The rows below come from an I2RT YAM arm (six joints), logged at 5 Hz.
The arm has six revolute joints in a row. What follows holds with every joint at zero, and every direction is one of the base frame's. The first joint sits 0.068 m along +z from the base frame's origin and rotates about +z. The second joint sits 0.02 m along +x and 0.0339 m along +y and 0.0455 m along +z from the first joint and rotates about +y. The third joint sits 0.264 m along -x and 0.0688 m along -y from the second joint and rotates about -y. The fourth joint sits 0.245 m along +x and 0.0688 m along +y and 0.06 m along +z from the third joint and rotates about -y. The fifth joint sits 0.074 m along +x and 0.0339 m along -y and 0.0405 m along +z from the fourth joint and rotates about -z. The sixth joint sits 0.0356 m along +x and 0.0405 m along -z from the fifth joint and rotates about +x. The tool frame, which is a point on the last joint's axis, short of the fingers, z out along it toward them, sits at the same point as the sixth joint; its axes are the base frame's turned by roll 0, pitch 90 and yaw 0 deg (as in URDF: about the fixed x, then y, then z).
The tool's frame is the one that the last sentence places.
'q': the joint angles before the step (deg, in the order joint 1, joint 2, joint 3, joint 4, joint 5, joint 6). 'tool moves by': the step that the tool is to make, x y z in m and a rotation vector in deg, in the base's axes. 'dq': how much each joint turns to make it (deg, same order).
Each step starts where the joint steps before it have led.
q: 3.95, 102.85, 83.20, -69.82, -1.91, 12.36
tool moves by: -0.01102, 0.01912, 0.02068, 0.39, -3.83, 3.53
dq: 3.54, -3.87, 0.00, -0.02, -0.01, 0.00
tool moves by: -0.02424, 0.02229, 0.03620, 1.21, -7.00, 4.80
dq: 4.80, -7.11, 0.00, 0.00, 0.01, 0.00
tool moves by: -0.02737, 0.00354, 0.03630, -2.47, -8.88, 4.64
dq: 2.41, -7.69, 0.00, 0.37, 3.71, -3.35
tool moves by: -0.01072, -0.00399, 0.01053, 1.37, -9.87, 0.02
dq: -0.11, -5.92, -4.33, 8.33, 1.01, -0.60
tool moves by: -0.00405, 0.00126, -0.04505, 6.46, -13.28, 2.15
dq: 0.00, -7.54, -19.56, 26.50, -3.61, 0.01
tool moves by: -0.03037, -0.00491, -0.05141, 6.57, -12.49, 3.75
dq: -0.04, -10.47, -22.29, 25.58, -4.96, 0.10
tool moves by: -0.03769, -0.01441, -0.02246, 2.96, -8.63, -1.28
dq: -1.45, -12.85, -13.56, 9.86, -0.52, 0.65
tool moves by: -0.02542, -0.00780, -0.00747, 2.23, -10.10, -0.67
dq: -0.63, -11.28, -8.41, 7.47, 0.06, -0.04
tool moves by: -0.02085, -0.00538, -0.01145, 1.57, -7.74, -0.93
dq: -0.09, -10.84, -7.06, 4.12, 0.85, 0.00
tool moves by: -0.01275, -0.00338, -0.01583, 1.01, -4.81, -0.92
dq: 0.00, -8.52, -5.93, 2.32, 0.92, -0.01
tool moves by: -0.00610, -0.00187, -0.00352, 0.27, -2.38, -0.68
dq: -0.07, -5.40, -1.74, -1.29, 0.61, -0.26
